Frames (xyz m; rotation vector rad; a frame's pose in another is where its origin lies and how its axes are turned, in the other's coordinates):
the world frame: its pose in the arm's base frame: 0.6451 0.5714 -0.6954 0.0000 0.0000 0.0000
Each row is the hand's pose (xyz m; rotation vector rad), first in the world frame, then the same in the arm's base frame.
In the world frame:
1: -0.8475 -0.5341 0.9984 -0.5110 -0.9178 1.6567
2: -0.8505 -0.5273 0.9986 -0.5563 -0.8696 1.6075
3: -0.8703 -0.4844 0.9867 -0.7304 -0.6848 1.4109
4: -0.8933 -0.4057 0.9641 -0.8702 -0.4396 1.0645
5: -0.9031 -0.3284 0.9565 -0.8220 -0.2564 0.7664
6: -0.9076 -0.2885 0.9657 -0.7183 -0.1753 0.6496
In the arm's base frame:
1: -0.2024 0.0373 0.3030 -0.5110 -0.9178 1.6567
2: -0.2054 0.0441 0.3032 -0.5563 -0.8696 1.6075
3: -0.2252 0.0870 0.2913 -0.7304 -0.6848 1.4109
4: -0.2482 0.1657 0.2687 -0.8702 -0.4396 1.0645
5: -0.2580 0.2430 0.2611 -0.8220 -0.2564 0.7664
6: -0.2625 0.2829 0.2703 -0.7183 -0.1753 0.6496

